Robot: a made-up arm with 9 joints.
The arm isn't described. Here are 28 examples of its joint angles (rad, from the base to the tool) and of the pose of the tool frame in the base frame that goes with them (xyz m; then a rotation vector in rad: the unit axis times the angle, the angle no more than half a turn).
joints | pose
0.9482 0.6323 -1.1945 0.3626 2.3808 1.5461 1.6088 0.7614 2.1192 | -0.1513 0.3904 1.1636 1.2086 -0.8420 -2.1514
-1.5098 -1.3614 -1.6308 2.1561 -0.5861 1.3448 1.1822 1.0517 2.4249 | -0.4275 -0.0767 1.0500 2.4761 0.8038 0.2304
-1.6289 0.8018 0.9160 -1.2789 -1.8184 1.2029 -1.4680 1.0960 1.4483 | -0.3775 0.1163 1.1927 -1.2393 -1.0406 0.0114
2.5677 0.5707 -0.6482 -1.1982 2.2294 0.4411 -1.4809 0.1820 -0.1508 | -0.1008 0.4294 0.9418 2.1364 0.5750 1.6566
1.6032 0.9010 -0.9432 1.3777 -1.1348 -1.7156 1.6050 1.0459 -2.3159 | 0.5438 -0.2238 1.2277 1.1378 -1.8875 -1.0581
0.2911 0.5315 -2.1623 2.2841 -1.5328 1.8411 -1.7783 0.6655 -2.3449 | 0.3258 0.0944 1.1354 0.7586 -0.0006 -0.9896
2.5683 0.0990 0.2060 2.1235 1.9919 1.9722 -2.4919 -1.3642 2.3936 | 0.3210 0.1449 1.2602 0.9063 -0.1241 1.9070
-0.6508 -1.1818 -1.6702 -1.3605 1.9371 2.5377 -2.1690 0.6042 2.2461 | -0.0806 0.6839 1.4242 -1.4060 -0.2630 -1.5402
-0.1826 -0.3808 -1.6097 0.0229 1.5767 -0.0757 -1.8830 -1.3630 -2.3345 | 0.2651 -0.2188 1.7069 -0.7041 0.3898 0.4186
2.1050 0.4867 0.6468 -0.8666 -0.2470 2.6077 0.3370 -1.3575 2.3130 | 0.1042 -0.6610 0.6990 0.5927 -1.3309 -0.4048
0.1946 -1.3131 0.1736 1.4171 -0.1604 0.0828 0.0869 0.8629 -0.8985 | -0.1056 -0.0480 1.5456 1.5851 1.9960 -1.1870
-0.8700 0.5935 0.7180 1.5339 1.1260 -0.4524 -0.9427 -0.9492 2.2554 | -0.2311 -0.1640 0.8776 -0.9158 -1.1588 -2.0221
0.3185 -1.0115 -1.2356 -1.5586 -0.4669 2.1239 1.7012 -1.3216 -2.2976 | 0.5551 0.2247 0.9314 0.8481 0.8522 1.7466
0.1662 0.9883 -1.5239 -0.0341 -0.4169 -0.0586 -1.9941 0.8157 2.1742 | -0.2558 0.3883 1.0196 -1.3884 -1.2148 -2.3348
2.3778 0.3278 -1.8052 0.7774 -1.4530 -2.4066 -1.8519 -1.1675 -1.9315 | 0.5775 -0.6267 1.3749 -0.1508 1.1766 -0.0059
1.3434 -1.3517 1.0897 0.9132 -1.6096 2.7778 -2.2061 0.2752 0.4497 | 0.3125 0.0217 0.9502 -0.4324 0.6258 1.8444
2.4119 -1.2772 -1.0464 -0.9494 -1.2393 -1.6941 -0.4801 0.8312 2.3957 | -0.1990 -0.0746 1.3954 -0.6652 0.4859 -2.5800
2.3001 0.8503 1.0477 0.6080 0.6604 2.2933 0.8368 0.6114 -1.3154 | 0.5099 -0.4525 1.0919 -1.8166 0.4674 0.4484
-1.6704 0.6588 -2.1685 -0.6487 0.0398 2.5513 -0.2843 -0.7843 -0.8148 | 0.1966 -0.2202 1.3628 1.6217 -1.9584 -0.6062
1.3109 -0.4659 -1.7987 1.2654 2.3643 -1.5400 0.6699 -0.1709 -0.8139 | 0.4782 0.2823 1.7864 -1.0414 1.2984 -1.3595
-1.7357 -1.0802 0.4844 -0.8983 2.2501 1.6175 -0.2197 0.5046 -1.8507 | 0.1489 0.0455 0.4118 1.9470 -0.0164 -1.1986
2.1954 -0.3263 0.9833 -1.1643 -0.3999 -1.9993 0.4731 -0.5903 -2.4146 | 0.4218 -0.4598 0.9197 -0.3477 -2.3083 0.9204
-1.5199 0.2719 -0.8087 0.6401 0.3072 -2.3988 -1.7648 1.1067 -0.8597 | 0.0409 -0.0121 1.3898 -0.5231 -0.8553 2.5324
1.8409 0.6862 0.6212 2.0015 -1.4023 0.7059 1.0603 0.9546 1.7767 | -0.0599 -0.4042 1.0176 0.8126 0.3548 -0.4744
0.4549 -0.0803 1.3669 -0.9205 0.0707 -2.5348 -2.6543 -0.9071 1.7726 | 0.3243 0.4142 1.0905 -1.1911 0.4742 -1.0520
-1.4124 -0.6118 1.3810 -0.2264 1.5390 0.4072 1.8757 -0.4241 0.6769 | -0.5060 -0.6604 0.8124 -1.0174 -1.3825 -0.0127
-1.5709 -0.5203 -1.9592 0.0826 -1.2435 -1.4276 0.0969 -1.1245 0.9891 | -0.3061 -0.0731 1.4365 1.6415 0.1805 -1.7898
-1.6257 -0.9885 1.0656 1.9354 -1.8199 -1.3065 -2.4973 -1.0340 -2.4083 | 0.0877 0.2797 0.7826 -0.2348 1.0572 2.8291
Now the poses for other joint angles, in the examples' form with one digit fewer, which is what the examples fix.
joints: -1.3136 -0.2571 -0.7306 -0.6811 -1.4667 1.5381 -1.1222 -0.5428 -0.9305
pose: -0.042 -0.254 1.229 -0.847 -0.974 -0.609
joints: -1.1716 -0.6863 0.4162 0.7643 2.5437 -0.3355 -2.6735 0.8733 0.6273
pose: 0.036 -0.499 1.197 -1.139 -1.929 -0.185
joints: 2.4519 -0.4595 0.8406 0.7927 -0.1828 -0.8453 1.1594 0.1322 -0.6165
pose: 0.446 -0.233 1.147 -0.569 2.312 0.084
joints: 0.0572 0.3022 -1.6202 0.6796 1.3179 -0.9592 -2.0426 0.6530 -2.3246
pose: -0.151 0.400 1.142 1.845 -0.803 -1.883
